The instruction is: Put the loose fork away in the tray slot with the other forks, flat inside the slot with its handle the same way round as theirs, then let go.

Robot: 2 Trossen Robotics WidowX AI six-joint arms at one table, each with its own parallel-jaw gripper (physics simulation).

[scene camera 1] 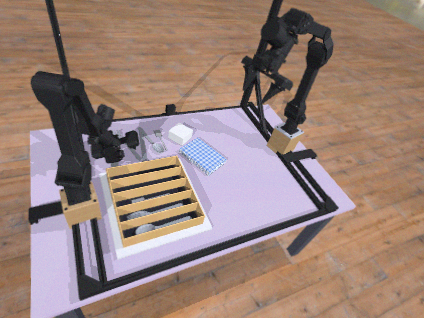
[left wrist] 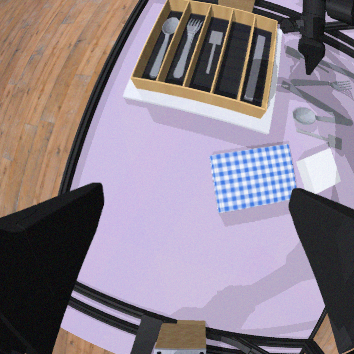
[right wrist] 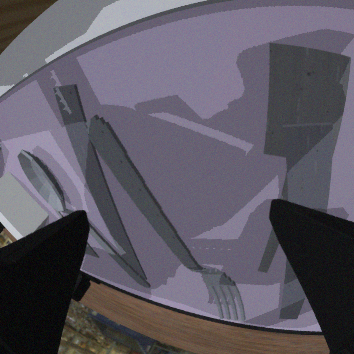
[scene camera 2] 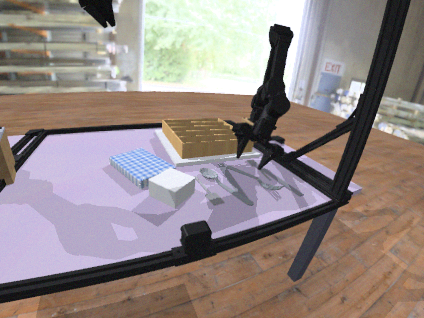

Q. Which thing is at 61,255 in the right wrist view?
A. My right gripper.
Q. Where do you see a wooden cutlery tray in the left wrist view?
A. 224,86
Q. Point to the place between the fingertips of my left gripper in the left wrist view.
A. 200,195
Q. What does my left gripper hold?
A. Nothing.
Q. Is my left gripper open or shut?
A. Open.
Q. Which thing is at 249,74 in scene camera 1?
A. My left gripper.
